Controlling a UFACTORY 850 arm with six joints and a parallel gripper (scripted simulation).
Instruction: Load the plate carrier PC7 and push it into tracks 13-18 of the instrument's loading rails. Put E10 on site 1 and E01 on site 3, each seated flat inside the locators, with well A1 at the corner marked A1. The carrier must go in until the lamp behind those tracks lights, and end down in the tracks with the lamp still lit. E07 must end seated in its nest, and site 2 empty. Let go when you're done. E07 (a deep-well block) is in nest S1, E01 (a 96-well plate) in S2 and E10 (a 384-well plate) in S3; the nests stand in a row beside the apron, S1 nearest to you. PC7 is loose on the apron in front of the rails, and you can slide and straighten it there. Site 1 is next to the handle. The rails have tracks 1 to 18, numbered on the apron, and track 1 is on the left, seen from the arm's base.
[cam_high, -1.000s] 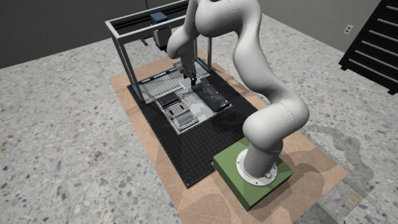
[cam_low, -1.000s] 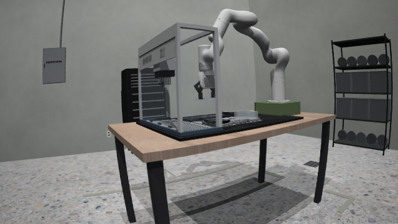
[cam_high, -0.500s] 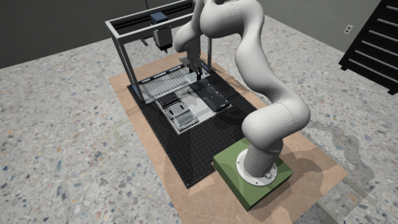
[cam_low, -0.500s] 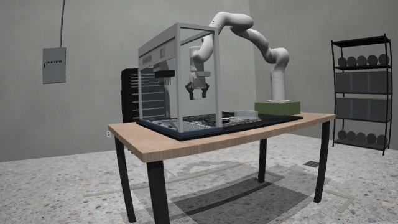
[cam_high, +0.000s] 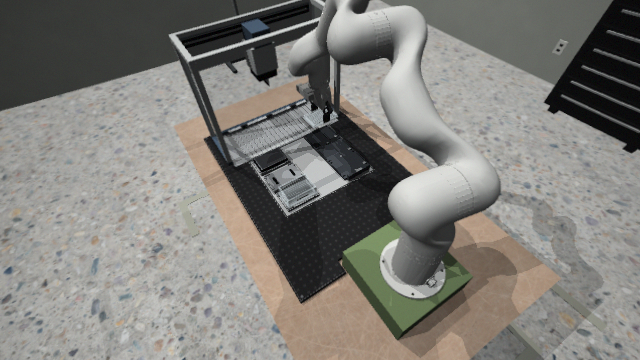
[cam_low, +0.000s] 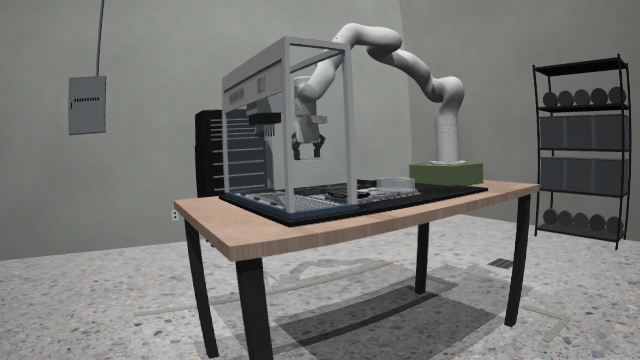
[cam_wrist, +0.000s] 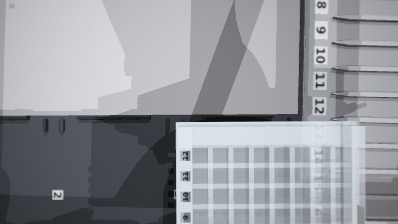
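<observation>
Right now the dark plate carrier PC7 is 11 cm behind my hand and 12 cm below it. Round my hand: nest S2: 11 cm behind, 26 cm to the left, 13 cm below; 96-well plate E01: 1 cm below; dark 384-well plate E10: 1 cm ahead, 26 cm to the left, 12 cm below.
</observation>
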